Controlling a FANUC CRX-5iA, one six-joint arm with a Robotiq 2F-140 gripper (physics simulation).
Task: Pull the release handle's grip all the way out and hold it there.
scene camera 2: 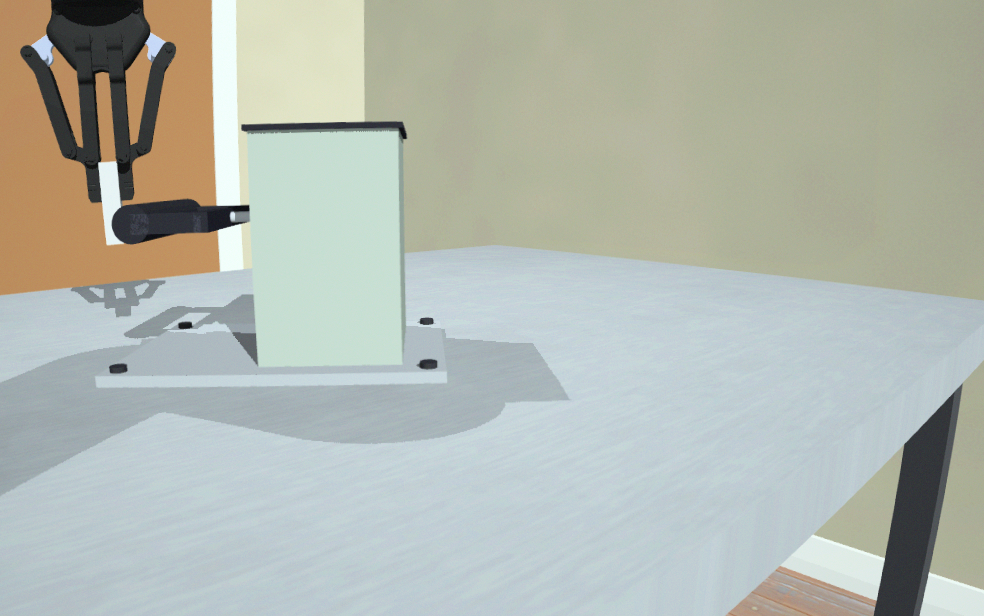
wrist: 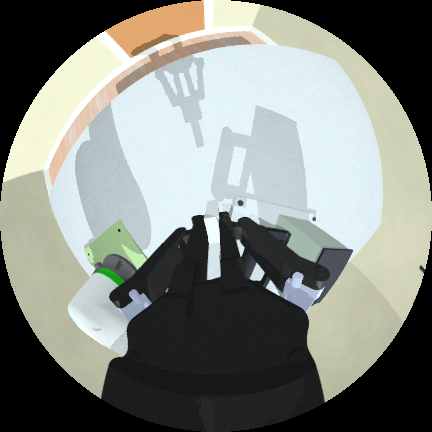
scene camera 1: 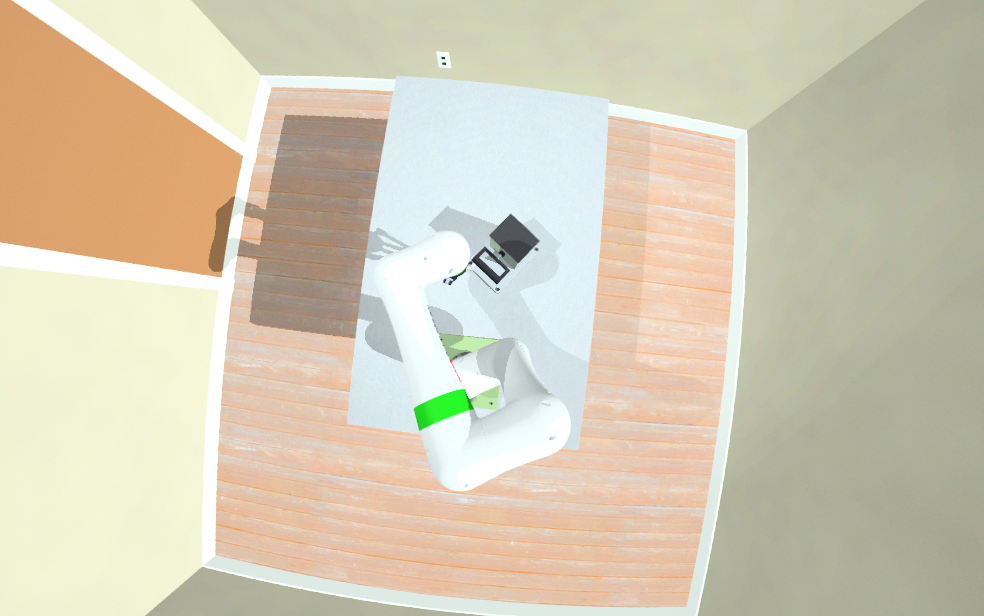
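The release handle's grip, a black rectangular frame (scene camera 1: 485,272) (scene camera 2: 170,217), stands out level from the side of a pale green housing (scene camera 1: 514,236) (scene camera 2: 326,246) (wrist: 305,237) with a dark top. A short piece of light rod (scene camera 2: 239,216) shows between grip and housing. My gripper (scene camera 2: 108,199) (wrist: 213,209) points down, its light finger pads shut together with nothing between them. The pads are beside the grip's outer bar, on the side away from the housing, and their lower ends reach grip height. Whether they touch the bar is unclear. In the top view the arm mostly hides the gripper.
The housing stands on a light base plate (scene camera 2: 188,352) (wrist: 270,207) with dark bolts, on the pale table (scene camera 1: 501,159) (scene camera 2: 653,450). The white arm (scene camera 1: 410,326) bends over the table from its green mounting plate (wrist: 117,237). Walls stand beyond the table.
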